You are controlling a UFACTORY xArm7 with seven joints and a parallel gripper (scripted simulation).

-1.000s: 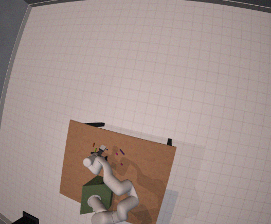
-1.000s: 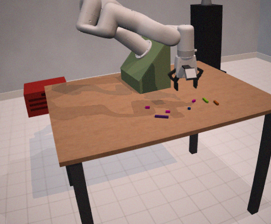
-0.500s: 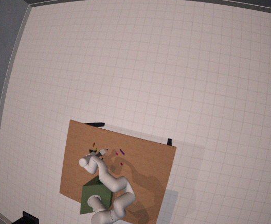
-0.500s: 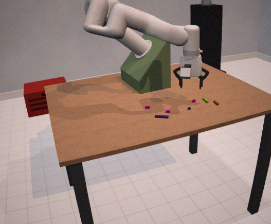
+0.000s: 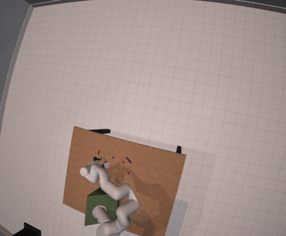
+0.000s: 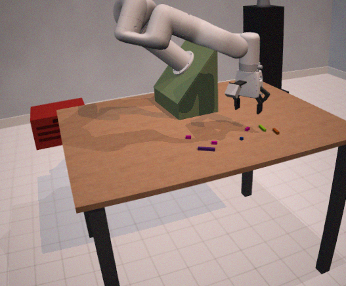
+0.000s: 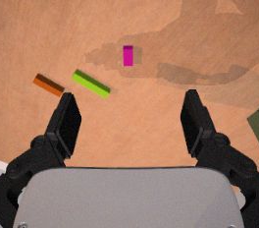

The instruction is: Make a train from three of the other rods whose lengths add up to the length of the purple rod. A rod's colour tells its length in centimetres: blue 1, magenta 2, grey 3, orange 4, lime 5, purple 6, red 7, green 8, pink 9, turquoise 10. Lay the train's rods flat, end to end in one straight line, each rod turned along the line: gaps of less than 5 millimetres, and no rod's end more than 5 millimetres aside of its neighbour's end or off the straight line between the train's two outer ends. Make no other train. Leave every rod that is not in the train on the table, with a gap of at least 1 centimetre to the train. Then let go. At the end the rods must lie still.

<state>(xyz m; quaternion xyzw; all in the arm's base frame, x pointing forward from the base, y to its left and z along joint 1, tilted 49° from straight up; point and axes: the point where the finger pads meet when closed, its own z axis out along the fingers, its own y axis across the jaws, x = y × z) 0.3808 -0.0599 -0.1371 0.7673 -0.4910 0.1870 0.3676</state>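
My hand is 80 mm above the lime rod, 50 mm to the right of it and 30 mm short of it. Also, from my hand: blue rod: 80 mm below, 70 mm to the right, 60 mm ahead; then orange rod: 80 mm below, 80 mm ahead, 70 mm to the left; then purple rod: 230 mm to the right, 80 mm below, 60 mm ahead.
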